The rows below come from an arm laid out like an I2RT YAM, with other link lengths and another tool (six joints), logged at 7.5 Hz.
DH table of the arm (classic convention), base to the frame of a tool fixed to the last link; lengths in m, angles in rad. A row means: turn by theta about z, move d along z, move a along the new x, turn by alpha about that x. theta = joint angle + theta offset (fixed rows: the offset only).
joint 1: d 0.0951; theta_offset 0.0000; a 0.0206; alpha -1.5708
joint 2: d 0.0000; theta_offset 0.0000; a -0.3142; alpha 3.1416
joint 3: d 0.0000; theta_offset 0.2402; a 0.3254; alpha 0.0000
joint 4: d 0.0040; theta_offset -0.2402; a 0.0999; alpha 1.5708
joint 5: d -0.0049; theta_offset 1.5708; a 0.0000; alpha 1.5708
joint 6: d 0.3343; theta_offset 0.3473; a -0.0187; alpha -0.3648
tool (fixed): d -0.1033; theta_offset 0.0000; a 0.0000; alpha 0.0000
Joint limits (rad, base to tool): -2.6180..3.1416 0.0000..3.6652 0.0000..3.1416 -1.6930..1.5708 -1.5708..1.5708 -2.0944..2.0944
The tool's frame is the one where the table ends.
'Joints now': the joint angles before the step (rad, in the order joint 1, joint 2, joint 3, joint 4, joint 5, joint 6). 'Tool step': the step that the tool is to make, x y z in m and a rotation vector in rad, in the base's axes. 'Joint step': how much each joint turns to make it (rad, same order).
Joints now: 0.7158, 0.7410, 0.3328, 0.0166, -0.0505, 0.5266
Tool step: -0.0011, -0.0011, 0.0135, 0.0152, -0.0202, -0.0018
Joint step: 0.0020, -0.0259, 0.0091, -0.0097, 0.0042, -0.0003
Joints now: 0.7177, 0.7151, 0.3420, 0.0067, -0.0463, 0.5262
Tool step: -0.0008, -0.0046, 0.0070, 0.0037, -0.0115, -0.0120
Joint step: 0.0007, -0.0276, 0.0031, -0.0196, 0.0135, 0.0000
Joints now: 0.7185, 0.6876, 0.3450, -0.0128, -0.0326, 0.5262
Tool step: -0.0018, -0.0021, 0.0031, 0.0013, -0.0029, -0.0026
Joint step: 0.0014, -0.0180, 0.0020, -0.0170, 0.0040, 0.0005
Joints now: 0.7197, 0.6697, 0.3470, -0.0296, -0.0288, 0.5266
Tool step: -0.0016, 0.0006, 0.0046, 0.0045, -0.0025, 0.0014
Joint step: 0.0057, -0.0082, 0.0073, -0.0105, 0.0034, 0.0031
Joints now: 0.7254, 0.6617, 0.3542, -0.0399, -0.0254, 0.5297
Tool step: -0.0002, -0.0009, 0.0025, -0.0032, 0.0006, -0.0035
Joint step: 0.0020, -0.0041, 0.0093, -0.0160, 0.0058, 0.0000
